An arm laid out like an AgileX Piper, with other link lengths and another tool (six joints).
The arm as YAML. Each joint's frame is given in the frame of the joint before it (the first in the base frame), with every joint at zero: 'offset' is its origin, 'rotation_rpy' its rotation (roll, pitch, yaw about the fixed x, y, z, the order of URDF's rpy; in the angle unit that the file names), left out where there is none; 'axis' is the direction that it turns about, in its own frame. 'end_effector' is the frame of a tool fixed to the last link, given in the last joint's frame.
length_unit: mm
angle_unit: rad
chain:
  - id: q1
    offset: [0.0, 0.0, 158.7]
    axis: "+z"
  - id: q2
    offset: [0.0, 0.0, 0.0]
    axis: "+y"
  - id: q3
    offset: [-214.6, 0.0, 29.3]
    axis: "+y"
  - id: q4
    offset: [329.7, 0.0, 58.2]
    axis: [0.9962, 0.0, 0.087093]
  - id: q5
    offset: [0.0, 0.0, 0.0]
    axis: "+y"
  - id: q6
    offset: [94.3, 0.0, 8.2]
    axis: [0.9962, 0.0, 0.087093]
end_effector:
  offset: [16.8, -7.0, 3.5]
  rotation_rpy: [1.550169, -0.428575, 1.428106]
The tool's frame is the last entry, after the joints.
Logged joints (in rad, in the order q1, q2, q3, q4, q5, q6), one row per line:
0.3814, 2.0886, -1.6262, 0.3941, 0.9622, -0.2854
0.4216, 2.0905, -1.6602, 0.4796, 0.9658, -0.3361
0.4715, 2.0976, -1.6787, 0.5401, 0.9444, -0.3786
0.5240, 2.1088, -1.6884, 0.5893, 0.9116, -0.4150
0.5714, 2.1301, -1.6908, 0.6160, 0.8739, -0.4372
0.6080, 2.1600, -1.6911, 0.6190, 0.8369, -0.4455
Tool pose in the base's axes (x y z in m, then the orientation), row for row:
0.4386, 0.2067, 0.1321, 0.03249, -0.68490, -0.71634, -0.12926
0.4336, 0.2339, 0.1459, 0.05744, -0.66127, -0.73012, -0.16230
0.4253, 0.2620, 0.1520, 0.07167, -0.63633, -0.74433, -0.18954
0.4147, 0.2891, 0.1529, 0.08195, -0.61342, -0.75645, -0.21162
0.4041, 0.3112, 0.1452, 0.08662, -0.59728, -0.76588, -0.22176
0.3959, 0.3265, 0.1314, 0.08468, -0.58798, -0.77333, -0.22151
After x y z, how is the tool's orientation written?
As a quaternion, w x y z.
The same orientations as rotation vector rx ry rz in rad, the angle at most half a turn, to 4 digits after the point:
-2.1083, -2.2051, -0.3979
-2.0047, -2.2135, -0.4920
-1.9127, -2.2373, -0.5697
-1.8326, -2.2599, -0.6322
-1.7795, -2.2818, -0.6607
-1.7538, -2.3066, -0.6607

